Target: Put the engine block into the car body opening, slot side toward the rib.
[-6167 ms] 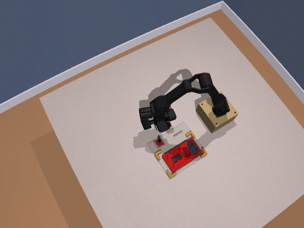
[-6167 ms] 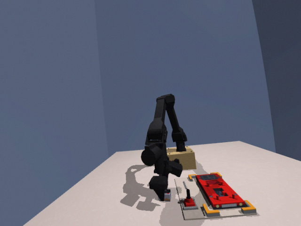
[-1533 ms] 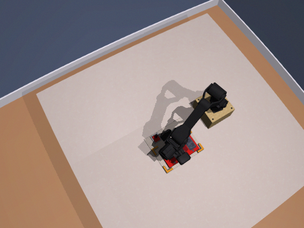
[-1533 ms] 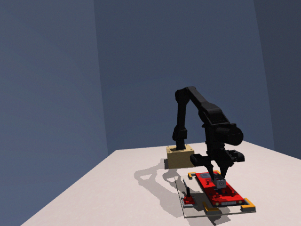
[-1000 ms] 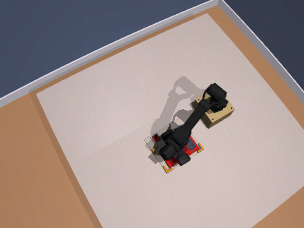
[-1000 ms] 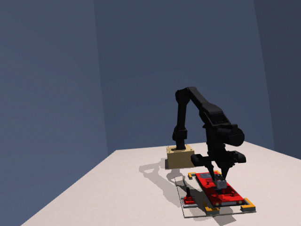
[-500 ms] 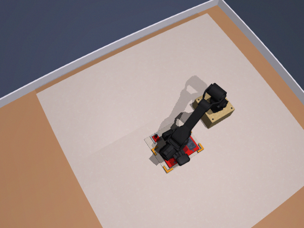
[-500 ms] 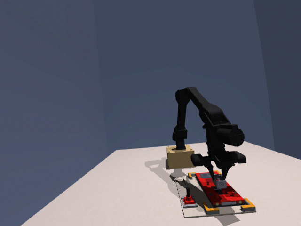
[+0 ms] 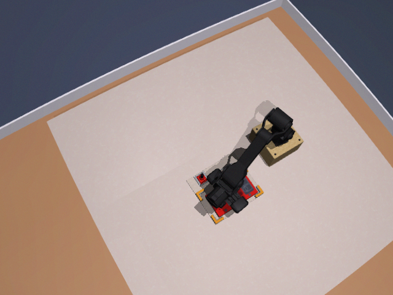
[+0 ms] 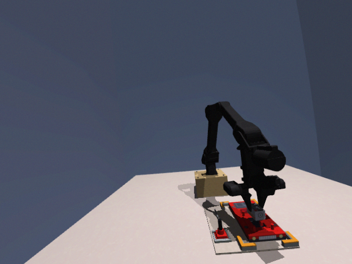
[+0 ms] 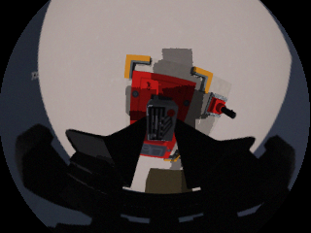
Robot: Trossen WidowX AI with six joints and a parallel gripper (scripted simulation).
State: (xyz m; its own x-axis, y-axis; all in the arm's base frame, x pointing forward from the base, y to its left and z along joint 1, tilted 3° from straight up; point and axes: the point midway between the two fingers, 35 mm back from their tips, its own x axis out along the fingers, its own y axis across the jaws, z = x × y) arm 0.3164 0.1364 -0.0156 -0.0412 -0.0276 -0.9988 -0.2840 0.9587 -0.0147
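Right now the grey engine block is 1 cm below my gripper tip.
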